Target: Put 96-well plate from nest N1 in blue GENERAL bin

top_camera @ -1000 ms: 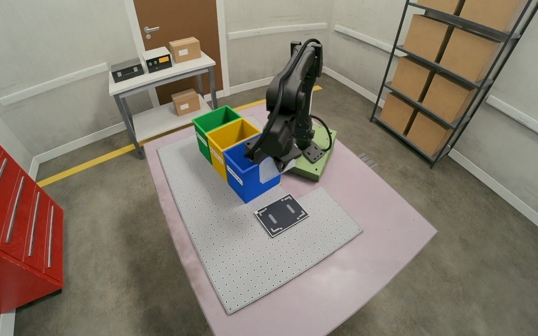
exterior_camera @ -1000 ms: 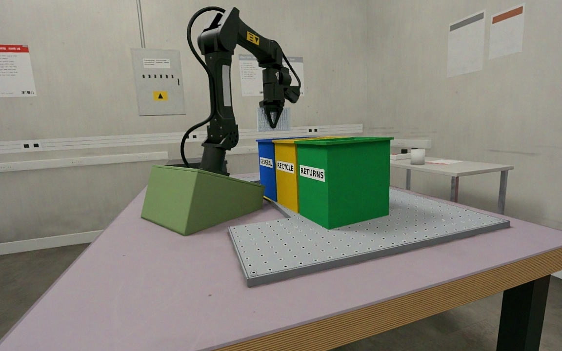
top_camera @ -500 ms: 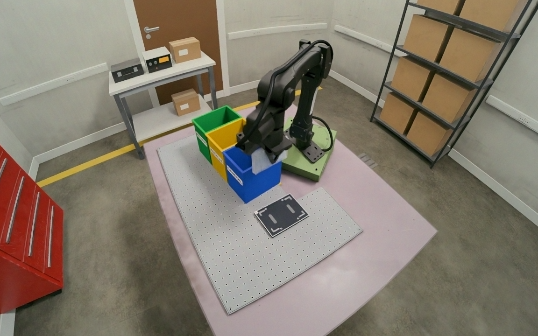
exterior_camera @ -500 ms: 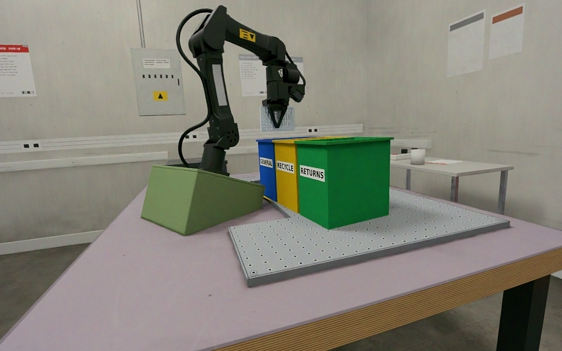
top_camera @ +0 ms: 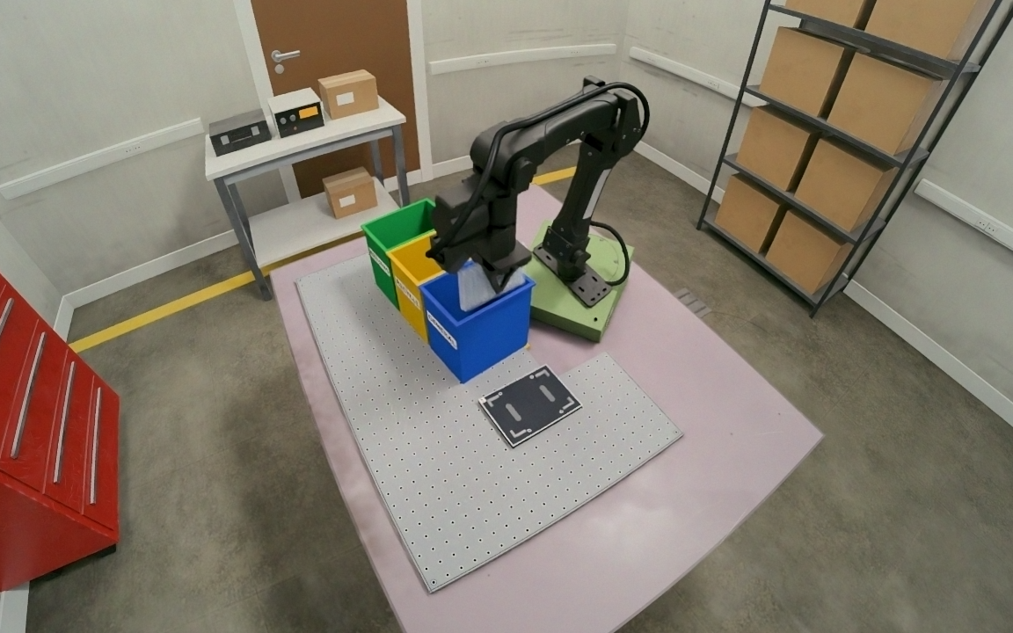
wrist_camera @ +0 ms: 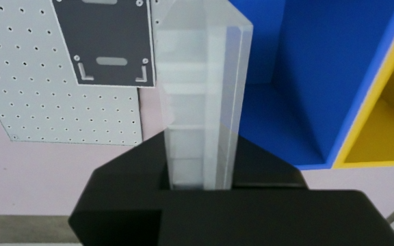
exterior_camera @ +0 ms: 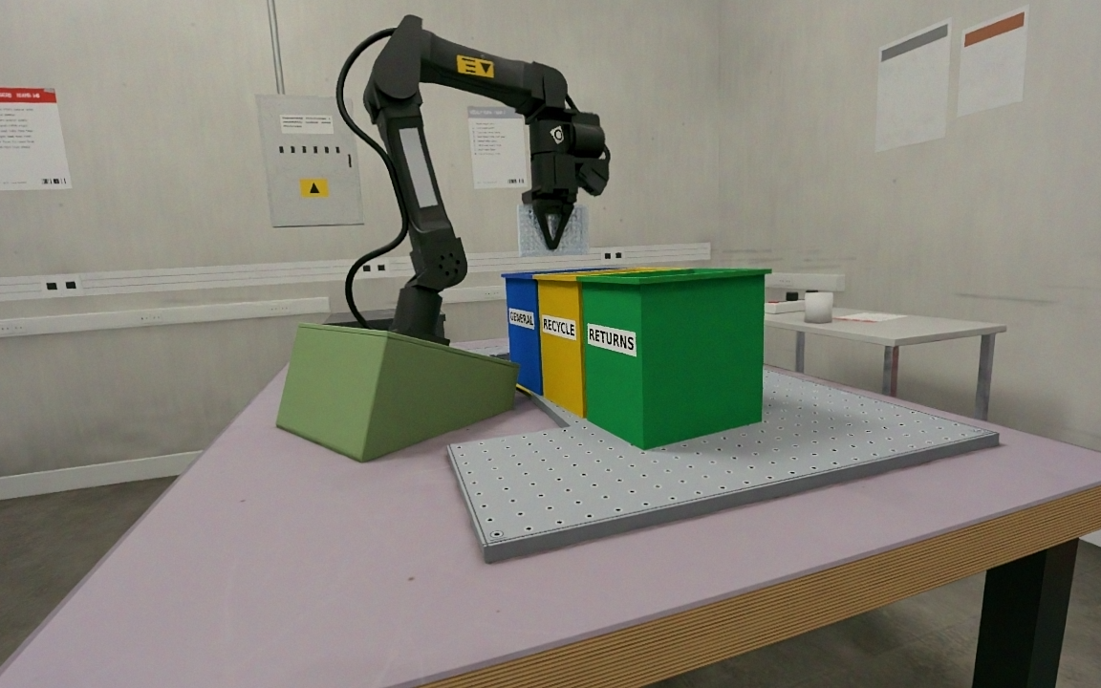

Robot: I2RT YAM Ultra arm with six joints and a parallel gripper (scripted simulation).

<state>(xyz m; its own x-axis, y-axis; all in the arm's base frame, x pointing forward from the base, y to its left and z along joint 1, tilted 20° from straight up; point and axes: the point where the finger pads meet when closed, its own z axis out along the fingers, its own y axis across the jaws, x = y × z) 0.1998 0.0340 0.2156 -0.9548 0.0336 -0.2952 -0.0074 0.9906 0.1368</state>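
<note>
Right now my hand is 140 mm above the blue general bin and 60 mm to the left of it. Round my hand: yellow recycle bin: 190 mm to the right, 140 mm below, 10 mm ahead; 96-well plate: 20 mm above, 10 mm ahead; plate nest N1: 220 mm below, 120 mm to the left.
</note>
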